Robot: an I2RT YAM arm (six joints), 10 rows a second.
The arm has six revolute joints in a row. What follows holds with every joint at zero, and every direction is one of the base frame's. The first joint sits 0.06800 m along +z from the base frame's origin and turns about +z. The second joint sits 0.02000 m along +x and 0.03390 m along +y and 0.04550 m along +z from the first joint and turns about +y. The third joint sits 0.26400 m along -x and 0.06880 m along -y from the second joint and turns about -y. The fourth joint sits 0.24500 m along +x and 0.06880 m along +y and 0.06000 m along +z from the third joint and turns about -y. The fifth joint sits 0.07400 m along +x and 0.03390 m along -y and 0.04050 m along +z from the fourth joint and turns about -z. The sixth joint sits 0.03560 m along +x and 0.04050 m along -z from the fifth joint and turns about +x. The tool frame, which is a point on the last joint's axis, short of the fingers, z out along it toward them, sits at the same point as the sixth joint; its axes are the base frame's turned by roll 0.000, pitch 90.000 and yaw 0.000 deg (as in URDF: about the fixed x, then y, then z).
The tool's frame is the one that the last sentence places.
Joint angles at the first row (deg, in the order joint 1, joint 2, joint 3, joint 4, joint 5, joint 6):
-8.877 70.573 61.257 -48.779 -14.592 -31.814
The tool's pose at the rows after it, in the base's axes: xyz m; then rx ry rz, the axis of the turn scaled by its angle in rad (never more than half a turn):
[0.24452 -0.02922 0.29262 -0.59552 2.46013 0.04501]
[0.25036 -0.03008 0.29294 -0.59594 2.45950 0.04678]
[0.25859 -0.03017 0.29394 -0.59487 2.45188 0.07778]
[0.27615 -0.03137 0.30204 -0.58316 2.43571 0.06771]
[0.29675 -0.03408 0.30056 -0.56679 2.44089 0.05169]
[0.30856 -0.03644 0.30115 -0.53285 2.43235 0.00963]
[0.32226 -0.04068 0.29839 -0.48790 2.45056 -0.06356]
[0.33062 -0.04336 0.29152 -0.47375 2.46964 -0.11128]
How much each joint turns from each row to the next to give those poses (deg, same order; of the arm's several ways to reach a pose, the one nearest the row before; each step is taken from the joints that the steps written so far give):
0.000 1.054 1.229 0.174 0.177 -0.090
0.000 1.319 0.968 0.352 -0.085 0.000
0.087 1.844 1.492 0.353 -1.309 0.438
0.351 3.509 4.204 0.612 0.337 0.790
0.177 4.389 3.255 1.405 0.965 0.702
0.088 2.032 1.595 2.022 1.846 1.144
0.000 2.811 1.932 1.406 3.684 1.053
0.000 1.936 0.446 1.142 2.382 0.004

